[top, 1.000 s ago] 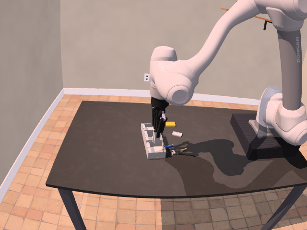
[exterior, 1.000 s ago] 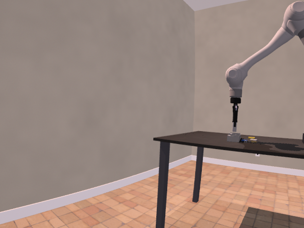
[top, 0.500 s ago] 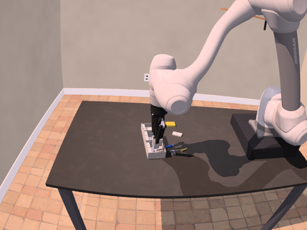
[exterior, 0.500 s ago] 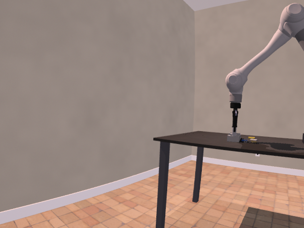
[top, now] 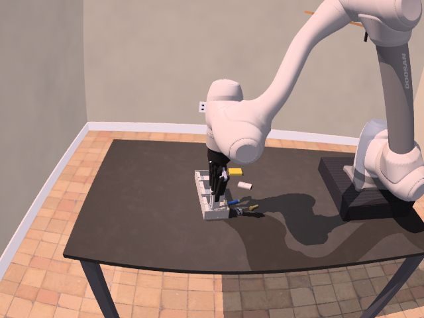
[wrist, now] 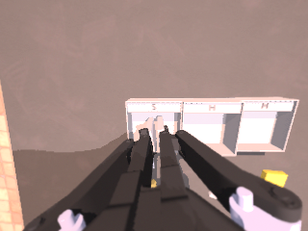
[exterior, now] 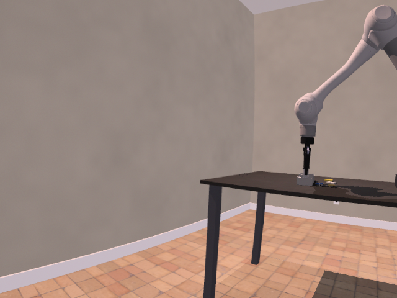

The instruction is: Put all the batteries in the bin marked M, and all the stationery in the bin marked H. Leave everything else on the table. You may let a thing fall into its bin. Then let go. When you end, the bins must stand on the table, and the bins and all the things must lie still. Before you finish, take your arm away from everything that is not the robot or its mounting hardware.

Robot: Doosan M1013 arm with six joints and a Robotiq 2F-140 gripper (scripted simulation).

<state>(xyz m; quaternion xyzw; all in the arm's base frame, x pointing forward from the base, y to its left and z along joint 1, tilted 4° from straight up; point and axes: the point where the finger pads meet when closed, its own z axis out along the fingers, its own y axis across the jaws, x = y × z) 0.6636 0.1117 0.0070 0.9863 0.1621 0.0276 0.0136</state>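
My gripper is now 7 cm past the small blue thing, 4 cm to the left of it and 4 cm above it. The rest, counted from my hand: small white block 15 cm to the right, 12 cm behind, 4 cm below; three joined white bins 8 cm to the right, 3 cm below, 1 cm ahead; gold bolt 14 cm behind, 4 cm below, 2 cm to the right.
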